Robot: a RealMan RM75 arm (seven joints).
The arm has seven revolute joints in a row. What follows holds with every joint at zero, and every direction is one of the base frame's.
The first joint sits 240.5 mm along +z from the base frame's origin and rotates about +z.
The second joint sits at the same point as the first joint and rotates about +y.
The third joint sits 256 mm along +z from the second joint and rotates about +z.
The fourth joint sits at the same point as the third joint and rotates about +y.
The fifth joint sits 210 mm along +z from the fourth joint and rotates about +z.
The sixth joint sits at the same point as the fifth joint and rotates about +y.
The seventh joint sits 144 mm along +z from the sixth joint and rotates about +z.
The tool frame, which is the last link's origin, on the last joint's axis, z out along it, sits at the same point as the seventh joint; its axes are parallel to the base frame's.
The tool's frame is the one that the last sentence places.
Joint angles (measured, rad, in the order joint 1, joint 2, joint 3, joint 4, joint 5, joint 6, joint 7), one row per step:
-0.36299, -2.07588, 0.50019, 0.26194, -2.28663, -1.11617, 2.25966
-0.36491, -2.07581, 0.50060, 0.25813, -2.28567, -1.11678, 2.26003
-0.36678, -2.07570, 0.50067, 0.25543, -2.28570, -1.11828, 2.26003
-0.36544, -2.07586, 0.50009, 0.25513, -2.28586, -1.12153, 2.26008
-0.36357, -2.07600, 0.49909, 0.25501, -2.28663, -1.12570, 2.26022
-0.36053, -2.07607, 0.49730, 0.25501, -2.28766, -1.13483, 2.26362
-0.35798, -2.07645, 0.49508, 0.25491, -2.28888, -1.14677, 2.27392
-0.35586, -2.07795, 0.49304, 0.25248, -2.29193, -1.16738, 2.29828
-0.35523, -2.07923, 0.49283, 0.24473, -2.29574, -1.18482, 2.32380
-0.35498, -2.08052, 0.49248, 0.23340, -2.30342, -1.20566, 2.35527
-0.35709, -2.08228, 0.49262, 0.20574, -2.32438, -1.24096, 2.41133
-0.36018, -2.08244, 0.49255, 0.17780, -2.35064, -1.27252, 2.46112
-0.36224, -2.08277, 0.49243, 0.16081, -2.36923, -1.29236, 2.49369
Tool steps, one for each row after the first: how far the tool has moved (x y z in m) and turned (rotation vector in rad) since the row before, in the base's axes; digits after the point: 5 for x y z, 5 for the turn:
0.00050, 0.00041, -0.00110, -0.00293, -0.00175, -0.00131
0.00060, 0.00047, -0.00058, -0.00089, -0.00172, -0.00215
-0.00005, -0.00060, 0.00011, 0.00155, -0.00024, -0.00122
-0.00016, -0.00083, 0.00035, 0.00284, -0.00030, -0.00124
0.00004, -0.00134, 0.00081, 0.00554, 0.00329, -0.00390
0.00057, -0.00123, 0.00086, 0.00689, 0.00991, -0.00585
0.00181, -0.00144, 0.00038, 0.01003, 0.02137, -0.01103
0.00161, -0.00128, -0.00117, 0.00575, 0.01864, -0.00766
0.00173, -0.00161, -0.00137, 0.00914, 0.02055, -0.00737
0.00273, -0.00273, -0.00322, 0.01867, 0.02867, -0.00777
0.00187, -0.00249, -0.00190, 0.02318, 0.02152, -0.00241
0.00110, -0.00161, -0.00082, 0.01714, 0.01443, 0.00030

